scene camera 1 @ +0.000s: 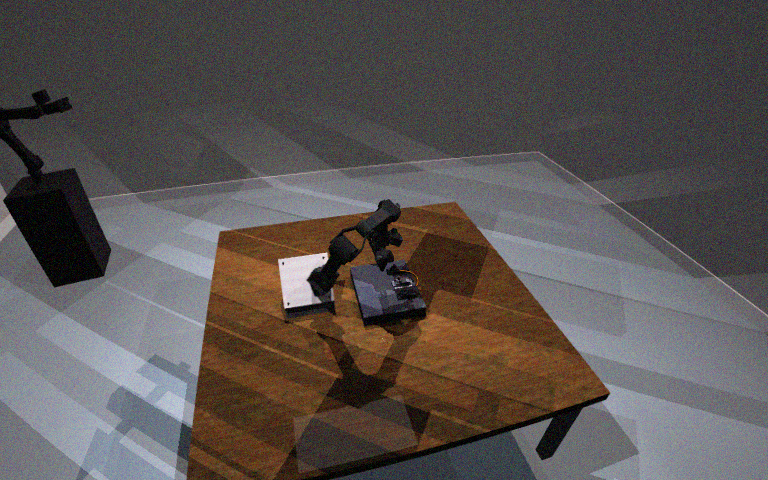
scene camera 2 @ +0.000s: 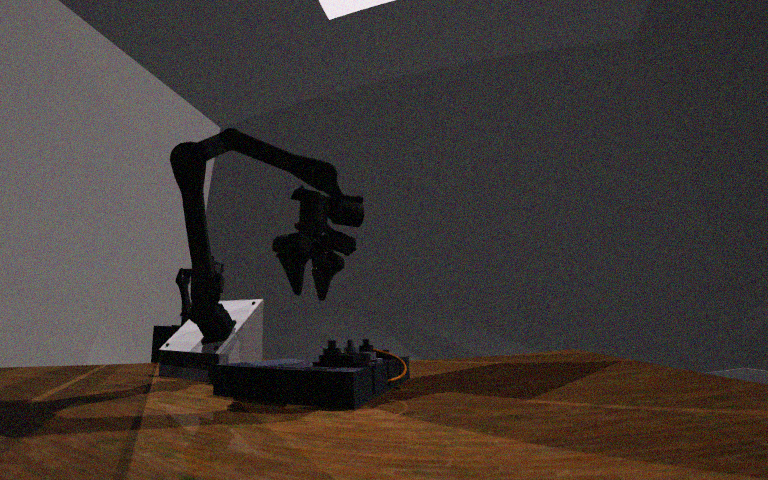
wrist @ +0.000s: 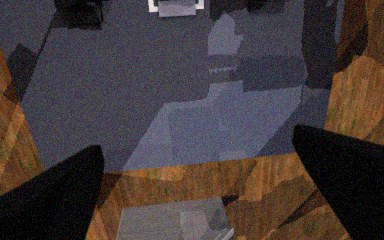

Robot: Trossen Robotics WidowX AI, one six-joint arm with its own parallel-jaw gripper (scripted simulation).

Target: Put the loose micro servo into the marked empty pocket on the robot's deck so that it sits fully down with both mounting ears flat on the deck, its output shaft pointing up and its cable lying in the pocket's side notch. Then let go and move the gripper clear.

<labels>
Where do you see a dark grey robot deck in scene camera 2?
275, 381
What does my gripper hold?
Nothing.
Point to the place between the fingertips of my gripper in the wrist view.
200, 144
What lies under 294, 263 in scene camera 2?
My gripper.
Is my gripper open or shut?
Open.
</labels>
